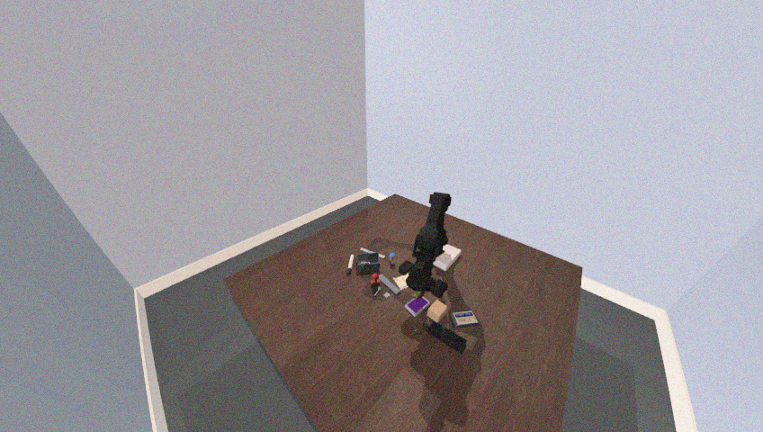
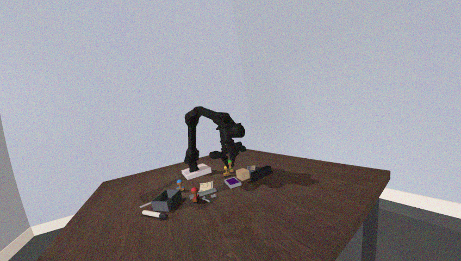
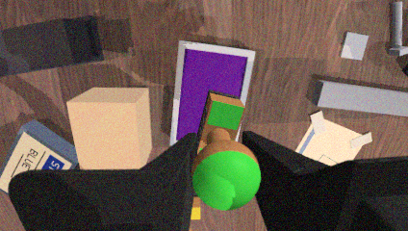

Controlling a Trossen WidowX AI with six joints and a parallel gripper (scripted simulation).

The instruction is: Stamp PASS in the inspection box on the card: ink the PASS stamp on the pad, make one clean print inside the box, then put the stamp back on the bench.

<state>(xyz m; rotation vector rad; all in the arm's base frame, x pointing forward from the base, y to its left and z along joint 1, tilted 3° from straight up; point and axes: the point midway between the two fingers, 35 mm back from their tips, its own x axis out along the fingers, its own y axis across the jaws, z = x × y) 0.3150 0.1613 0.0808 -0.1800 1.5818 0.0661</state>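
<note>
The ink pad is 80 mm below my gripper tip. From my gripper tip the other things lie so: cardboard box 30 mm behind, 80 mm to the left, 70 mm below; green-knobbed stamp right at my gripper tip; yellow stamp 120 mm behind, 10 mm to the left, 70 mm below.
</note>
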